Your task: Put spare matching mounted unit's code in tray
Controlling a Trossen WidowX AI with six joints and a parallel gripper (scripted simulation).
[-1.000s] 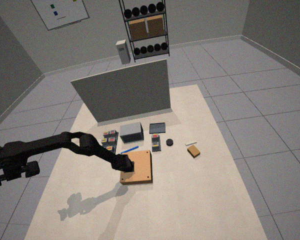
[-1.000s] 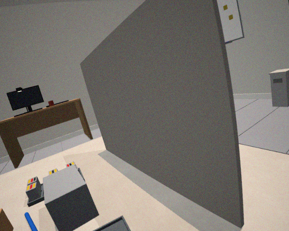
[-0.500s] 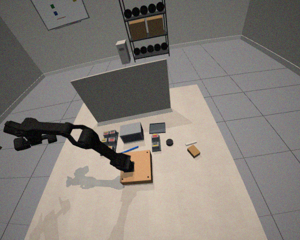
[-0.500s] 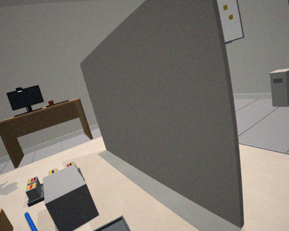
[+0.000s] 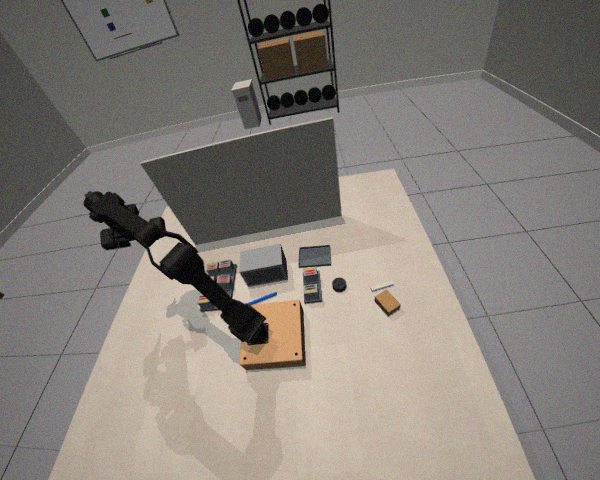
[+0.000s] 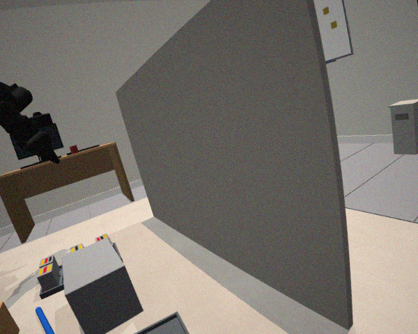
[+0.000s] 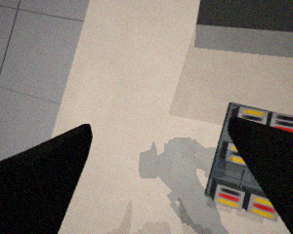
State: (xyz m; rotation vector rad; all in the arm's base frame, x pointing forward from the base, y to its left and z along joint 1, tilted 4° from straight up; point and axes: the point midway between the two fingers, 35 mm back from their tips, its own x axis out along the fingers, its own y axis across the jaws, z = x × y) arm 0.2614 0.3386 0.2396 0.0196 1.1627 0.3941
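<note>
The grey spare block lies 2 cm behind my gripper tip, 13 cm to the right of it and 25 cm below it. Round my gripper tip: blue pen 10 cm behind, 33 cm to the right, 28 cm below; tall grey panel 27 cm ahead, 34 cm to the right, 6 cm below; grey mounted unit 2 cm ahead, 34 cm to the right, 24 cm below.
</note>
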